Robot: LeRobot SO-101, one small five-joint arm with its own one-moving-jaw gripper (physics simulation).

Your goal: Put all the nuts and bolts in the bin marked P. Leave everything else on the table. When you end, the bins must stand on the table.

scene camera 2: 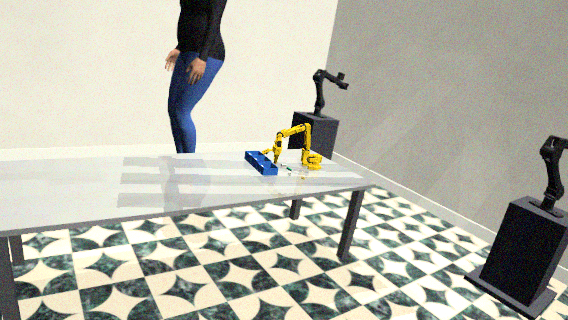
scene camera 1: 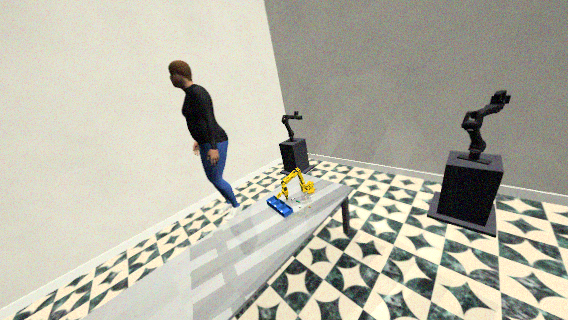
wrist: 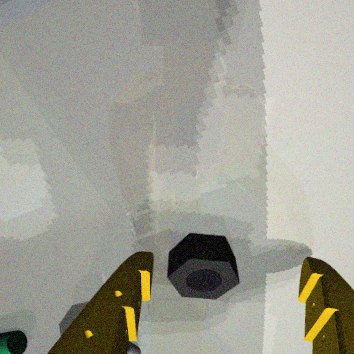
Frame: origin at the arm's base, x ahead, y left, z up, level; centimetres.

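Seen in the pictures: hand, tool point: (scene camera 2: 275,162) (scene camera 1: 287,199) (wrist: 151,269); arm's base, link origin: (scene camera 2: 308,166) (scene camera 1: 307,191).
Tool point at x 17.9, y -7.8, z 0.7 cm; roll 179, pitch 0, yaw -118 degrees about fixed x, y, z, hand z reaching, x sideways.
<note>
Pixels of each thing's top centre, then the offset from my tool point to it.
- dark hexagonal nut, top centre: (wrist: 203,280) dz +0.2, dx -0.7, dy -1.1 cm
- grey bolt head, top centre: (wrist: 74,343) dz +0.7, dx -1.8, dy +3.7 cm
- green cylinder, top centre: (scene camera 2: 289,168) (scene camera 1: 298,200) dz +0.3, dx -2.8, dy +10.1 cm
- small white thing, top centre: (scene camera 2: 289,171) dz +0.9, dx +1.6, dy +15.9 cm
- small orange-yellow thing, top centre: (scene camera 2: 303,177) (scene camera 1: 309,206) dz +0.2, dx -2.6, dy +22.3 cm
A dark hexagonal nut (wrist: 202,267) stands on the table between and slightly beyond the jaw tips in the wrist view, with space on both sides. My gripper (scene camera 1: 286,198) (scene camera 2: 276,161) (wrist: 228,260) is partly open and empty, low over the table beside the blue bins. A grey bolt head (wrist: 71,318) shows at the lower left of the wrist view; the left jaw hides much of the bolt. The joined blue bins (scene camera 1: 287,213) (scene camera 2: 270,171) stand on the table. Their letters are too small to read. The nut cannot be made out in the scene views.
A green cylinder (wrist: 11,343) (scene camera 2: 289,169) (scene camera 1: 298,201) lies near the bolt. A small white thing (scene camera 2: 289,174) and a small orange-yellow thing (scene camera 2: 302,178) (scene camera 1: 309,206) lie nearer the table's front edge. The yellow arm base (scene camera 2: 312,162) stands right of the bins. A person (scene camera 1: 202,117) stands behind the table.
</note>
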